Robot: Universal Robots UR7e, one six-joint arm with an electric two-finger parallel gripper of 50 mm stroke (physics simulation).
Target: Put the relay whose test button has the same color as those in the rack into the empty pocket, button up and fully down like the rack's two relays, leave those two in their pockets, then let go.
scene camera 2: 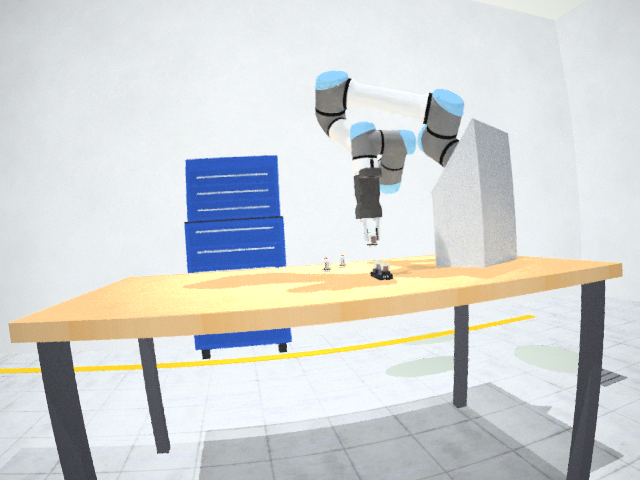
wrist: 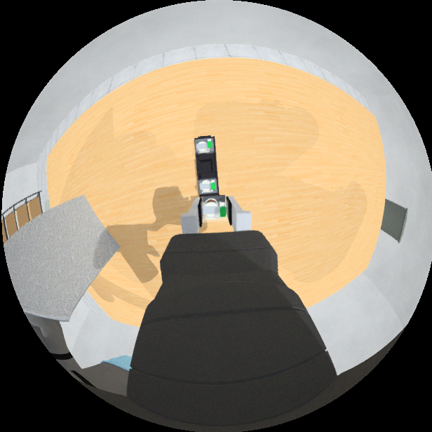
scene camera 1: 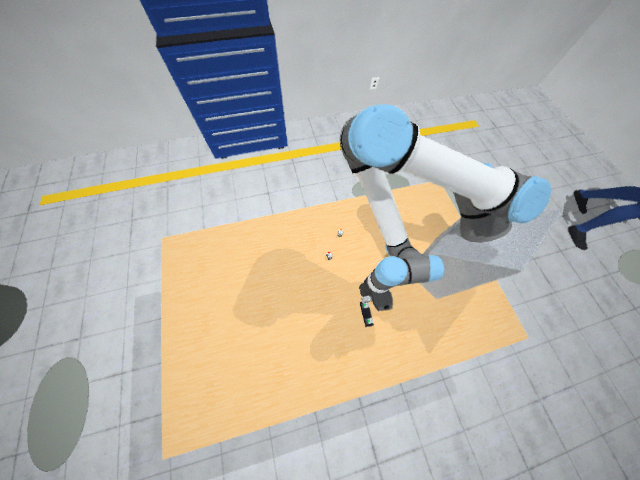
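Where they show: gripper, fingertip midpoint: (scene camera 2: 372, 240) (scene camera 1: 367, 299); arm's base, link origin: (scene camera 2: 470, 167) (scene camera 1: 485, 228).
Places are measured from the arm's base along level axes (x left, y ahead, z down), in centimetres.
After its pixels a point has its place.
Observation:
My gripper (scene camera 2: 372, 240) {x 6.9, y 43.2, z 23.1 cm} (wrist: 214, 205) is shut on a relay with a green button (scene camera 2: 373, 239) {x 8.0, y 43.2, z 22.7 cm} (wrist: 212, 207), held upright with the button up, above the table. The black rack (scene camera 1: 366, 313) {x 11.7, y 43.0, z 33.0 cm} (scene camera 2: 382, 276) {x 16.9, y 45.2, z 32.2 cm} (wrist: 198, 166) stands below. It holds two green-button relays, a far one (wrist: 202, 146) and a near one (wrist: 206, 186) in the wrist view; the empty pocket (wrist: 206, 167) lies between them. In the wrist view the held relay appears just beyond the near end of the rack, not over the empty pocket. Part of the rack's near end is covered by the held relay there.
A red-button relay (scene camera 1: 329, 255) {x -17.1, y 50.0, z 29.0 cm} (scene camera 2: 326, 265) {x -16.3, y 50.2, z 31.1 cm} and an orange-button relay (scene camera 1: 340, 233) {x -26.1, y 41.1, z 29.3 cm} (scene camera 2: 342, 261) {x -25.9, y 41.0, z 31.0 cm} stand on the wooden table (scene camera 1: 232, 382) {x 18.5, y 102.3, z 33.2 cm} (scene camera 2: 206, 315) {x 36.7, y 89.7, z 33.6 cm}, away from the rack. The grey robot pedestal (scene camera 1: 454, 271) {x 9.4, y 13.6, z 7.8 cm} (scene camera 2: 478, 206) {x 15.6, y 10.8, z 14.7 cm} (wrist: 60, 260) stands at one side. A blue cabinet (scene camera 1: 237, 98) (scene camera 2: 232, 206) stands behind.

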